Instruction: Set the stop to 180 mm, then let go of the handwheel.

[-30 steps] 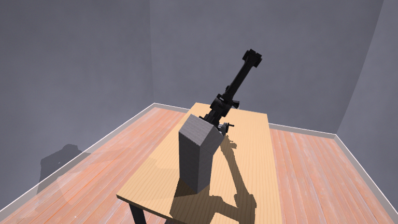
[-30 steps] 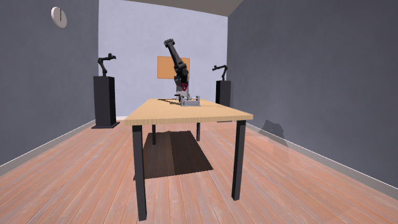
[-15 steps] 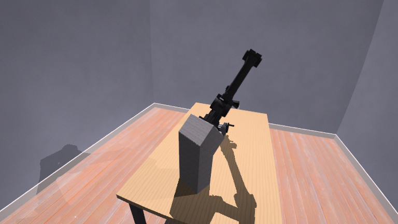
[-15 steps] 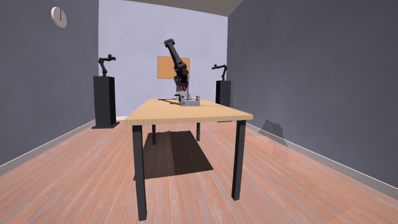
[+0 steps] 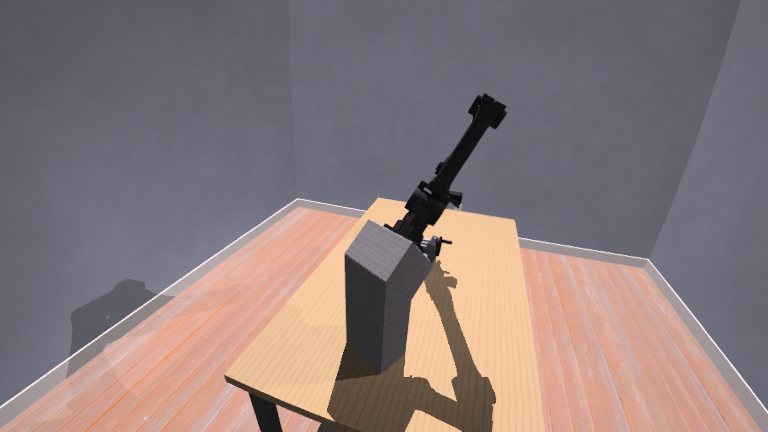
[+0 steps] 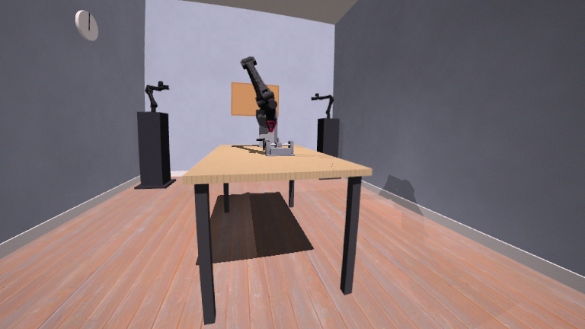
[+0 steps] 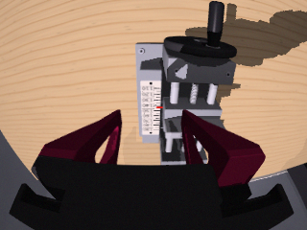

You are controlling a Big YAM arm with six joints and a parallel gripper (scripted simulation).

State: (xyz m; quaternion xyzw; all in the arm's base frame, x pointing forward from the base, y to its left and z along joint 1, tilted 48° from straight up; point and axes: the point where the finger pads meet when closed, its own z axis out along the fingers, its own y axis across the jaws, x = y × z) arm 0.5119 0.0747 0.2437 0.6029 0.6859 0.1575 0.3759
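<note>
My hand is 70 mm to the left of the black handwheel handle, 70 mm past it and 70 mm above it.
</note>
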